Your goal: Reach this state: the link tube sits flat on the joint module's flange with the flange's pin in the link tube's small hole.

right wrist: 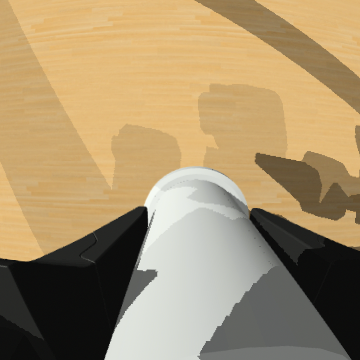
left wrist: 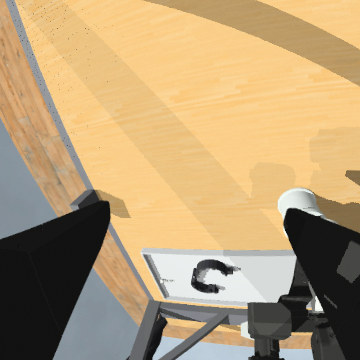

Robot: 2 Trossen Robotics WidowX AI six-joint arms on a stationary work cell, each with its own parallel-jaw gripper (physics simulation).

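Places are measured from the left arm's base along level axes (x ahead, y right, z down), in millimetres.
Pixels of known places: left gripper, fingertip midpoint: [left wrist: 199, 213]; right gripper, fingertip midpoint: [right wrist: 198, 215].
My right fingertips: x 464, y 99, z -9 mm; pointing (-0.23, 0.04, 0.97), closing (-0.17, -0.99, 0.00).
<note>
For each thing: its top centre in the pictures, then the offset to it from my right fingertips. "*": a spot on its surface instead.
- white link tube, surface spot: [right wrist: 200, 250] * dx -6, dy +6, dz -54 mm
- white joint module, middle of its top: [left wrist: 305, 229] dx +21, dy +2, dz +47 mm
- white tray, middle of its top: [left wrist: 233, 284] dx +268, dy +80, dz +95 mm
- black C-shaped part, surface spot: [left wrist: 195, 279] * dx +284, dy +174, dz +103 mm
My right gripper [right wrist: 198, 215] is shut on the white link tube [right wrist: 200, 250], whose length fills the lower middle of the right wrist view. The tube's far end has a pale rim. Its underside and small hole are hidden. The white joint module [left wrist: 296, 200] is on the table, partly covered by a left finger in the left wrist view. I cannot make out its flange or pin. In the right wrist view the tube blocks the area beyond it, so I cannot tell whether tube and flange touch. My left gripper [left wrist: 199, 213] is open and empty.
A white tray [left wrist: 220, 252] with a black C-shaped part [left wrist: 196, 279] lies at the lower middle of the left wrist view. Grey frame bars [left wrist: 145, 330] and dark arm parts [left wrist: 270, 320] stand below it. The table's wooden edge [left wrist: 45, 120] runs along the left. Shadows cross the table.
</note>
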